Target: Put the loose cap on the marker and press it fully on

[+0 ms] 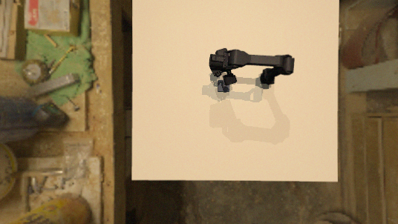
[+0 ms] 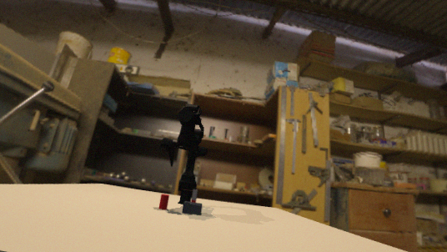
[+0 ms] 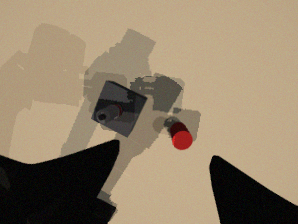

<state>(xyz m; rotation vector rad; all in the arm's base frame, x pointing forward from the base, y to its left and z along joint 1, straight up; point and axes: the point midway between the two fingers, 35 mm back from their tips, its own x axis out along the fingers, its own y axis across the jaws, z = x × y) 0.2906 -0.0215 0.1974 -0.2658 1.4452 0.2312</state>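
The red cap lies 20 mm behind my gripper tip, 40 mm to the right of it and 140 mm below it. Also, from my gripper tip: grey holder block: 20 mm behind, 70 mm to the left, 150 mm below.
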